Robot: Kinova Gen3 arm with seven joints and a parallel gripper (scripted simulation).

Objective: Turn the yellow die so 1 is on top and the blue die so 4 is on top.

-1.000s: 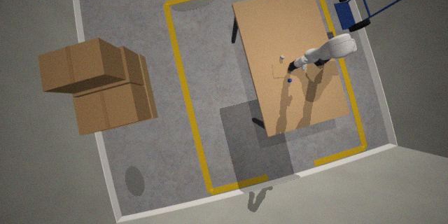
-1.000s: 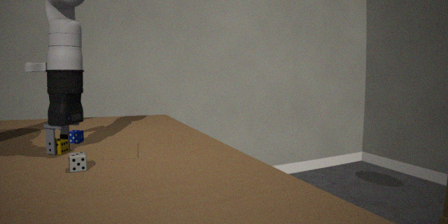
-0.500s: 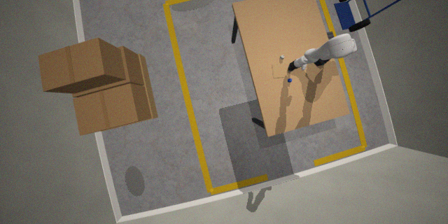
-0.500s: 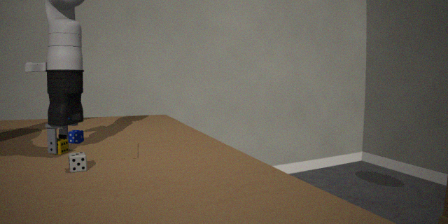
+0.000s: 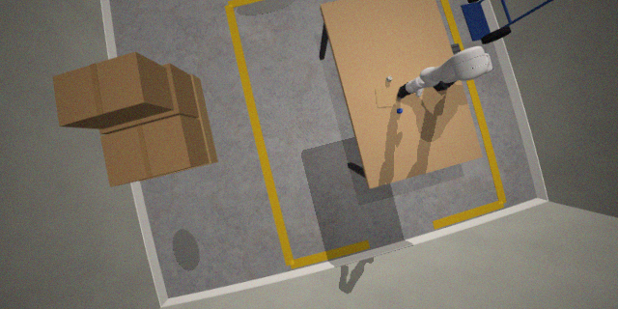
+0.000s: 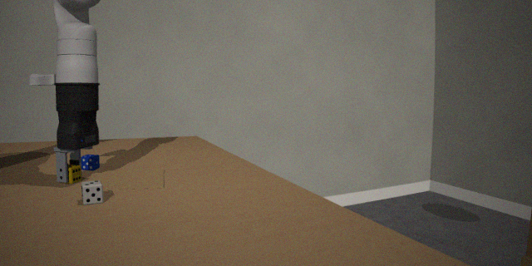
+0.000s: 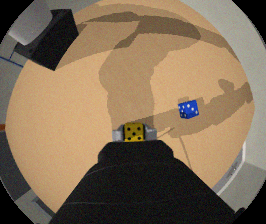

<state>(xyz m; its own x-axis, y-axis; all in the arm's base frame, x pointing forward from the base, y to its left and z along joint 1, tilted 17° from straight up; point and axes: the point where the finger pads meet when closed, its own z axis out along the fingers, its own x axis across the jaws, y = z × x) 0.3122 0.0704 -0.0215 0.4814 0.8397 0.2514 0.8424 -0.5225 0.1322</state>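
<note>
My gripper is now 110 mm to the right of the blue die, 20 mm short of it and 10 mm above it. From my hand the other things lie so: white die: 140 mm to the right, 60 mm ahead, 10 mm below; then tan mat: 110 mm ahead, 20 mm below, 10 mm to the right; then yellow die: 10 mm below.
</note>
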